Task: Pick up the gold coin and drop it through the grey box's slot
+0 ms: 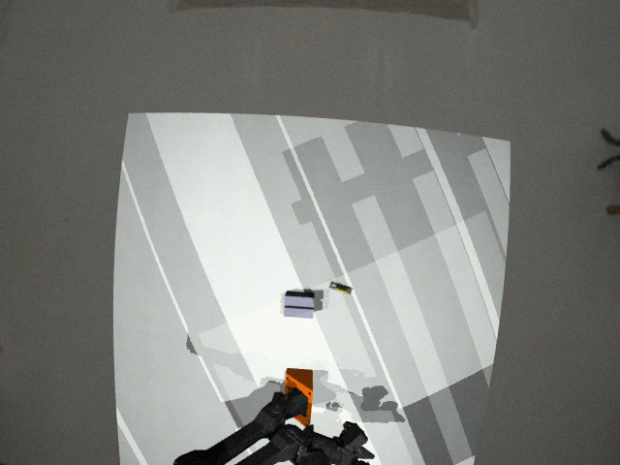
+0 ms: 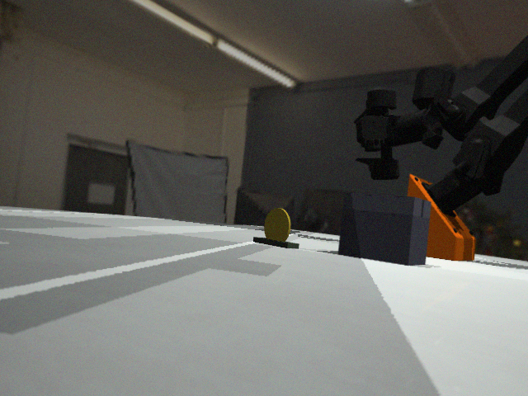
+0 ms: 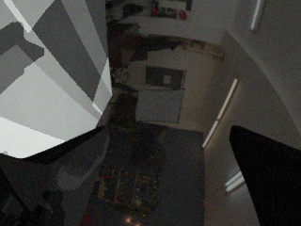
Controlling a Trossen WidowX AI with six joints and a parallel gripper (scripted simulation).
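Right now my gripper tip is 430 mm short of the gold coin, 200 mm above it and 140 mm to the right of it.
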